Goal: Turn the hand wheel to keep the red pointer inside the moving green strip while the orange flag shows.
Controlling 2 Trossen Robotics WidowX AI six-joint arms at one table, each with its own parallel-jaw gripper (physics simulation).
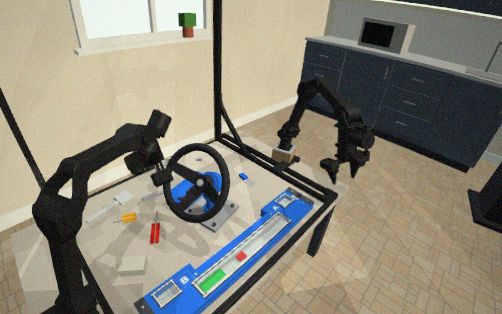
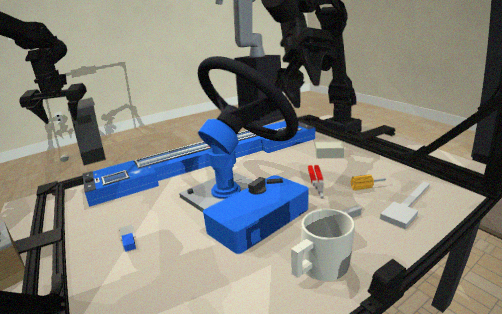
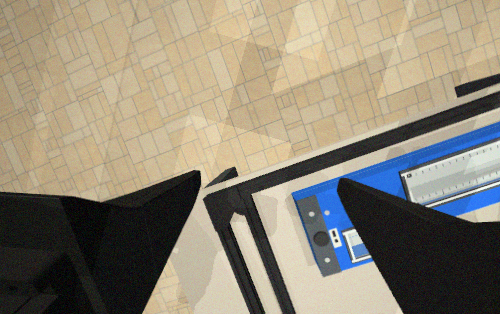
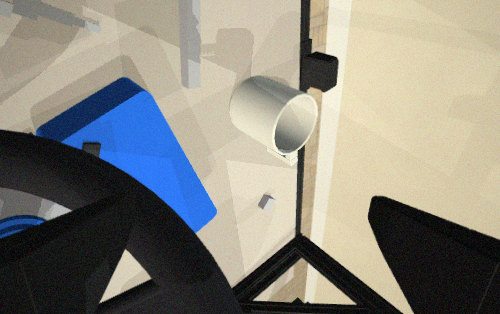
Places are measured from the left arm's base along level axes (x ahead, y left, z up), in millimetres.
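Pixels of known places: left gripper, fingertip midpoint: (image 1: 343,181) (image 2: 61,121) (image 3: 269,180); right gripper, fingertip midpoint: (image 1: 156,163) (image 2: 306,97) (image 4: 254,205); left arm's base, link origin: (image 1: 284,146); right arm's base, link origin: (image 2: 342,119).
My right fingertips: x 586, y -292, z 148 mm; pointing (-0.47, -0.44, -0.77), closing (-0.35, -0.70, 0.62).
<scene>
For each thing: its top centre in the pictures, then the offset to it from my right fingertips. "pt": a spot on its surface instead.
- red pointer, surface spot: (image 1: 241,256) pt 67 mm ahead, 377 mm left, 189 mm down
- green strip, surface spot: (image 1: 212,281) pt 184 mm ahead, 341 mm left, 189 mm down
- windows A, surface spot: (image 1: 285,201) pt 245 mm back, 418 mm left, 189 mm down
- B, surface spot: (image 1: 166,293) pt 279 mm ahead, 247 mm left, 189 mm down
- pale mug, surface spot: (image 4: 265,112) pt 125 mm back, 116 mm right, 163 mm down
- Red-handled pliers, top centre: (image 2: 317,179) (image 1: 155,224) 85 mm ahead, 24 mm left, 219 mm down
- yellow screwdriver, top centre: (image 2: 370,175) (image 1: 123,215) 130 mm ahead, 94 mm right, 197 mm down
The black hand wheel (image 1: 226,182) (image 2: 220,61) (image 4: 40,165) stands on its blue post. On the blue display bar (image 1: 227,245) (image 2: 175,172) (image 3: 370,175), the red pointer (image 1: 241,256) is outside the green strip (image 1: 212,281), up and right of it, with a gap between. No orange flag shows; windows A (image 1: 285,201) and B (image 1: 166,293) look pale. My right gripper (image 1: 149,170) (image 2: 306,94) (image 4: 254,205) is open, with one finger overlapping the wheel rim; contact is unclear. My left gripper (image 1: 344,178) (image 2: 62,125) (image 3: 269,180) is open and empty, high beyond the bar's A end.
A blue box (image 2: 255,215) (image 4: 145,145) sits beside the wheel post. A pale mug (image 2: 327,245) (image 4: 265,112) stands near it. Red-handled pliers (image 1: 155,233) (image 2: 315,174) and a yellow screwdriver (image 1: 129,218) (image 2: 362,182) lie on the table. A dark frame (image 2: 457,227) edges it.
</scene>
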